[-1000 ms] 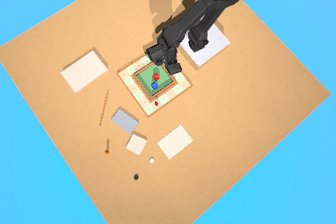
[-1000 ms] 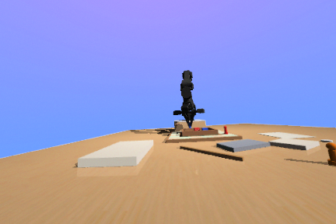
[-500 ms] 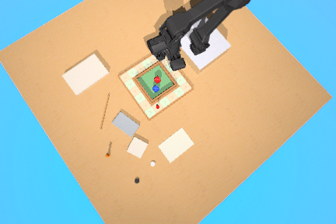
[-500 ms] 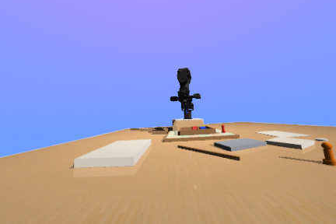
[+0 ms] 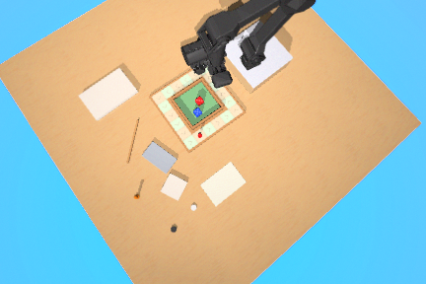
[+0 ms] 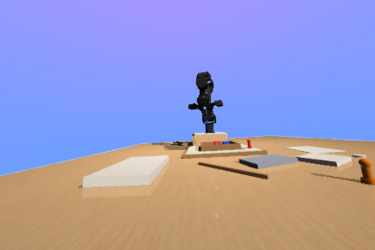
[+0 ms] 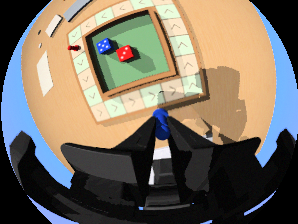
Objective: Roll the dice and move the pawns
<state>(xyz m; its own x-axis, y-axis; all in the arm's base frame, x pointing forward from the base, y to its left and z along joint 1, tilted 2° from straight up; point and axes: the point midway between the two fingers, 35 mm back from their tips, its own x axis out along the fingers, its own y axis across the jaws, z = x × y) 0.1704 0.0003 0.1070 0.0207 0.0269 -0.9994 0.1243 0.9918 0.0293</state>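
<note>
Now: gripper tip 90 mm short of the green tray, 50 mm to the right of it and 140 mm above it. The rest, counted from my gripper tip: red pawn 140 mm ahead, 170 mm to the left, 120 mm below; then grey slab 320 mm ahead, 180 mm to the left, 140 mm below; then blue pawn 10 mm above.
</note>
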